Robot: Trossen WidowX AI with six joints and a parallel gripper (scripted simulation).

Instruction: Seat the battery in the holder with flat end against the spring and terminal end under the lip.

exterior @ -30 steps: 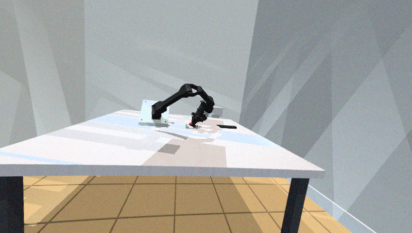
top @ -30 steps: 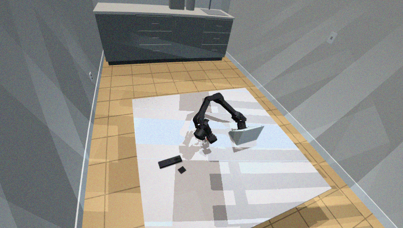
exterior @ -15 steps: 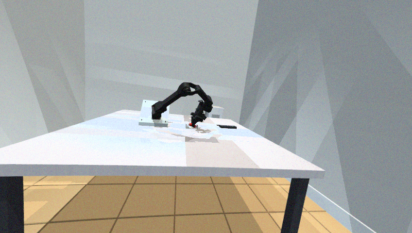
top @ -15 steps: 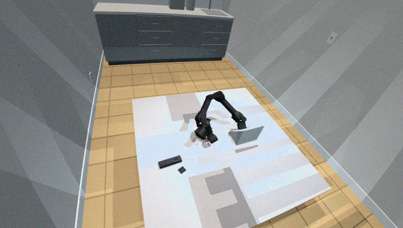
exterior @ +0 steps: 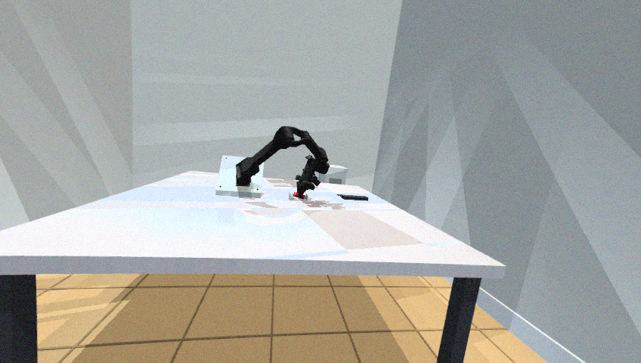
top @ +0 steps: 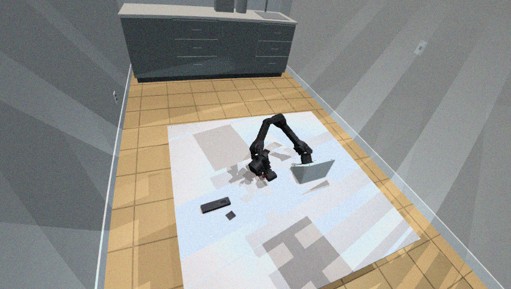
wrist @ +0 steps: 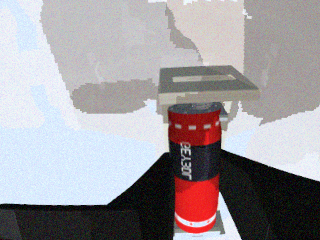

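Now: gripper tip 1 cm below the battery. Round my gripper tip: flat black bar: 36 cm ahead, 10 cm to the left; small black square: 30 cm ahead, 18 cm to the left, 1 cm below.
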